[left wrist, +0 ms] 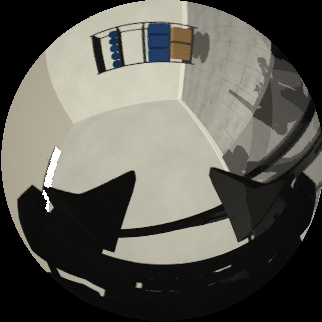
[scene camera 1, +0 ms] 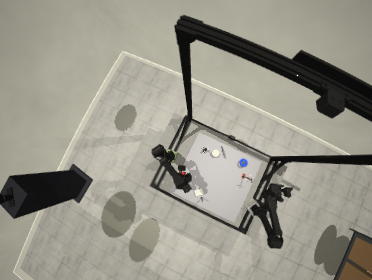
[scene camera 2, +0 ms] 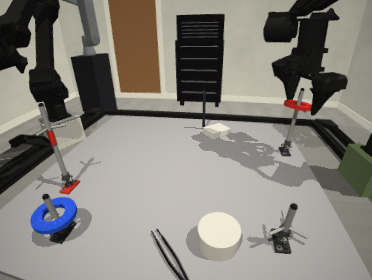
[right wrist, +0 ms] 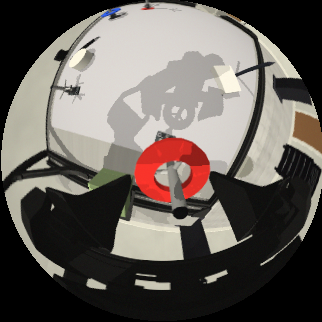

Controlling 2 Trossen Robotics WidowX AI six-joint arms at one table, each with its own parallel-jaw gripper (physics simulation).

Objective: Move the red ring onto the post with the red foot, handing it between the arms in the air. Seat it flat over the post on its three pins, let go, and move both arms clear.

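Places are measured from the left arm's base along level axes (x ahead, y left, z up), in centimetres.
Pixels of known places: left gripper, fingertip midpoint: (left wrist: 172,172) (scene camera 1: 288,186); right gripper, fingertip midpoint: (scene camera 2: 300,108) (right wrist: 170,176); left arm's base, origin of the base link: (scene camera 1: 255,208) (scene camera 2: 58,117); right arm's base, origin of the base link: (scene camera 1: 170,155).
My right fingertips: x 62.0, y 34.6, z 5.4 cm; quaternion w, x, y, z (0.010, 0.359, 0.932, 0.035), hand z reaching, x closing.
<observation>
Ahead of a thing's pixels: the offset from my right fingertips to its top centre. "*": to the spot under its first point.
The red ring {dy -0.5, dx -0.6, dz +1.6 cm} (scene camera 1: 183,173) (scene camera 2: 289,104) (right wrist: 145,172) sits around the upper part of a tall grey post {* dy -1.3, dx -0.5, dz -4.7 cm} (scene camera 2: 293,126) with a dark foot, at the right in scene camera 2. My right gripper (scene camera 2: 302,106) (right wrist: 170,176) is open, its fingers apart on either side of the ring. Whether a finger touches the ring I cannot tell. The post with the red foot {* dy -45.0, dx -34.7, dz -6.7 cm} (scene camera 1: 245,176) (scene camera 2: 59,156) stands at the left in scene camera 2, with thin pins near its top and no ring on it. My left gripper (left wrist: 172,172) is open and empty, facing a wall, away from the table.
A blue ring {dy -51.4, dx -24.3, dz -7.6 cm} (scene camera 1: 243,163) (scene camera 2: 69,220) sits on a short post near the red foot. A cream cylinder {dy -36.4, dx -2.6, dz -9.2 cm} (scene camera 2: 219,237) (right wrist: 80,59), black tweezers (scene camera 2: 167,252), a short pinned post {* dy -31.3, dx +5.9, dz -5.7 cm} (scene camera 2: 291,216), a white block {dy -2.8, dx -22.4, dz -10.7 cm} (scene camera 2: 216,131) (right wrist: 227,79) and a green box (scene camera 2: 357,170) also stand or lie about.
</observation>
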